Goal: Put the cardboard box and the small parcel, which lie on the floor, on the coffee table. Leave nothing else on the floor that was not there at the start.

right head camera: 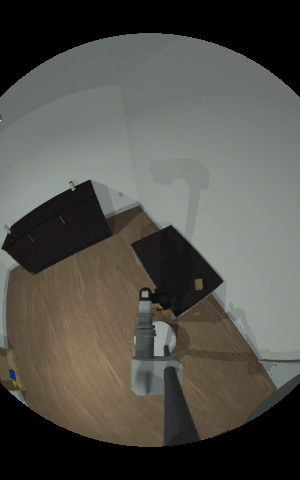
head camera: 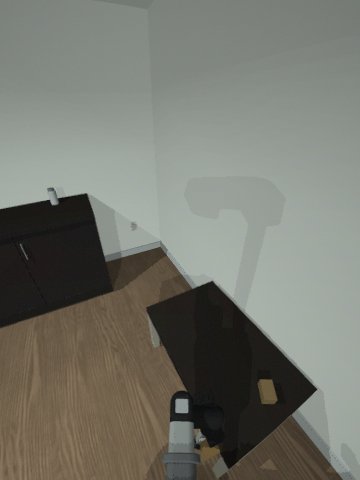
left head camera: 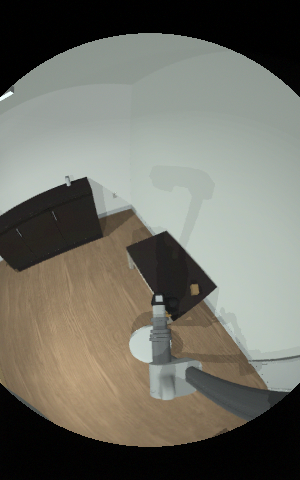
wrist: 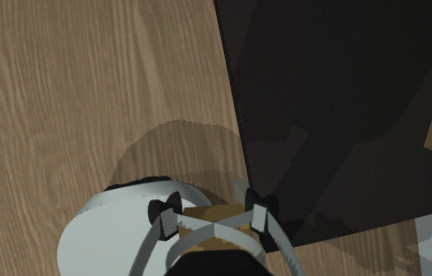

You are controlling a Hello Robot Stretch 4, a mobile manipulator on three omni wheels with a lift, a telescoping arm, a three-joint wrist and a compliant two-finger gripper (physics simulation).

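Seen in the pictures: gripper, fingertip midpoint: (head camera: 205,440) (wrist: 213,205); robot's base at its link origin: (right head camera: 155,338) (left head camera: 149,342).
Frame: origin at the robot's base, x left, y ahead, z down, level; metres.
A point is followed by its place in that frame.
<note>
The cardboard box (head camera: 267,391) @[z -0.473, x -0.395, y 0.460 m] (left head camera: 194,289) @[z -0.473, x -0.394, y 0.457 m] (right head camera: 199,284) @[z -0.473, x -0.406, y 0.455 m] lies on the dark coffee table (head camera: 185,325) @[z -0.423, x -0.017, y 0.855 m] (left head camera: 150,255) @[z -0.422, x -0.019, y 0.873 m] (right head camera: 155,255) @[z -0.423, x -0.029, y 0.816 m] (wrist: 325,60) @[z -0.422, x -0.185, y 0.497 m], towards its near right corner. A sliver of the box (wrist: 428,137) @[z -0.426, x -0.370, y 0.440 m] shows at the right edge of the wrist view. My gripper (head camera: 201,440) @[z -0.537, x -0.087, y 0.272 m] (wrist: 213,205) @[z -0.537, x -0.087, y 0.272 m] is shut on the small parcel (head camera: 210,451) @[z -0.580, x -0.099, y 0.234 m] (left head camera: 168,315) @[z -0.580, x -0.114, y 0.233 m] (right head camera: 165,311) @[z -0.579, x -0.099, y 0.232 m] (wrist: 215,211) @[z -0.552, x -0.090, y 0.271 m], which sits between the two fingertips. In the wrist view the parcel appears just left of the table's near corner, outside the table top's edge. The fingers and wrist hide part of it.
My round white base (left head camera: 142,345) @[z -0.187, x 0.073, y -0.013 m] (right head camera: 165,337) @[z -0.187, x -0.102, y 0.018 m] (wrist: 110,235) @[z -0.187, x 0.089, y 0.057 m] stands close to the table's near end. A wall runs along the table's right side. A dark cabinet (head camera: 65,260) @[z -0.527, x 0.982, y 1.362 m] (left head camera: 75,225) @[z -0.422, x 1.010, y 1.346 m] (right head camera: 80,230) @[z -0.387, x 1.072, y 1.313 m] stands at the back left. An open carton (right head camera: 5,367) stands at the far left.
</note>
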